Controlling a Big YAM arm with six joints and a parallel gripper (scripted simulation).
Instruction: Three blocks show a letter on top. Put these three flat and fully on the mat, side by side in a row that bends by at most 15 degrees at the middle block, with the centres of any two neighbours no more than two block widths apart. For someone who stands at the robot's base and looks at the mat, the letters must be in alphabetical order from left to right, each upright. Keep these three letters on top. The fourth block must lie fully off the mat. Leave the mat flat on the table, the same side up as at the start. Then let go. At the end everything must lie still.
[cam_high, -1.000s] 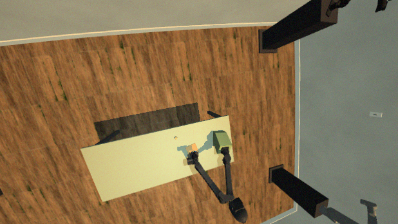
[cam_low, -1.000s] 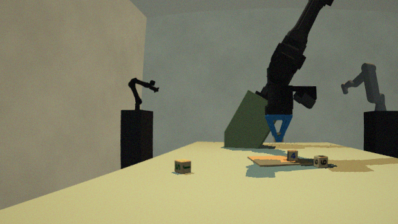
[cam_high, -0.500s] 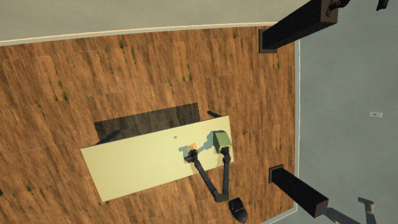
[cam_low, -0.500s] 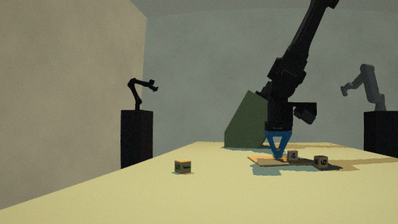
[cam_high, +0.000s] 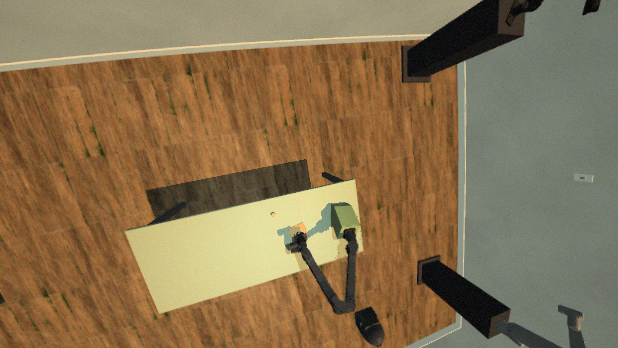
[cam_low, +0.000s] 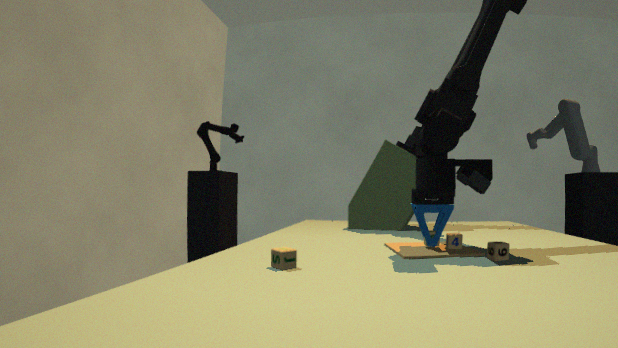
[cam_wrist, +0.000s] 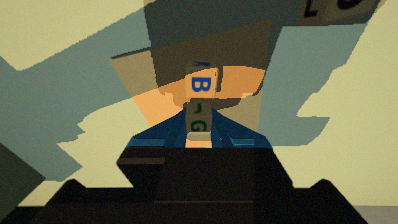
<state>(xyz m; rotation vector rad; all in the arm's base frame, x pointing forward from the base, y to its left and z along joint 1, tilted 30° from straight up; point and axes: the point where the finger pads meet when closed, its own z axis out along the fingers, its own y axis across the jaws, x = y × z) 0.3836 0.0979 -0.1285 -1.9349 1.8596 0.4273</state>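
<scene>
The orange mat is 2 cm below my hand. Also, from my hand: block: 4 cm to the left.
</scene>
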